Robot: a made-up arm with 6 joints.
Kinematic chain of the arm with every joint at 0, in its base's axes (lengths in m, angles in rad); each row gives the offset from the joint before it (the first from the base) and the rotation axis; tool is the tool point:
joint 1: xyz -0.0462 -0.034 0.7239 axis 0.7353 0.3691 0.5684
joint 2: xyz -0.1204 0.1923 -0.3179 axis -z
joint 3: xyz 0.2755 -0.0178 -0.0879 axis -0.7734 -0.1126 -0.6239
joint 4: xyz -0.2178 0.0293 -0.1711 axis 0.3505 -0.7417 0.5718
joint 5: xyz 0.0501 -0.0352 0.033 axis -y
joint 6: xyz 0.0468 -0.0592 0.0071 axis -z
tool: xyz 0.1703 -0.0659 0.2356
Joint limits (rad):
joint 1: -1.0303..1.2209
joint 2: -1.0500..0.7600
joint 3: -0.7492..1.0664
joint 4: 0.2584..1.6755
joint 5: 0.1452..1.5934
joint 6: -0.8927..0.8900
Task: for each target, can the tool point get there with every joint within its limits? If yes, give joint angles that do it. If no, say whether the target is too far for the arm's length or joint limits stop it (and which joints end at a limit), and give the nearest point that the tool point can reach.
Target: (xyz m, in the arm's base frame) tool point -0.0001 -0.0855 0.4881
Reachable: yes | joints -0.2723 -0.3426 0.0134 1.0815 0.3347 0.0483
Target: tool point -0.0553 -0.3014 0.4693
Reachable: yes | joints -0.6811 -0.2000 -0.1980 0.4775 0.8279 0.4865
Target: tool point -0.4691 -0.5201 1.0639
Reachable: no: joint limits stop it (at a limit: joint 1, joint 2, joint 3, joint 5) | nearest point -0.1754 -0.4050 0.5625 | short by 0.592 m
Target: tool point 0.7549 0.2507 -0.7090
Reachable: no: too far | nearest point 0.2303 0.0444 -0.1174 | short by 0.817 m
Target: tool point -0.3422 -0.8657 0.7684
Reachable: no: joint limits stop it (at a limit: joint 1, joint 3, joint 4) | nearest point -0.1473 -0.5475 0.4873 | short by 0.467 m
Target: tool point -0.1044 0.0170 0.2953
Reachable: yes | joints 0.6759 -0.0720 -0.5708 0.7999 0.7154 0.0837
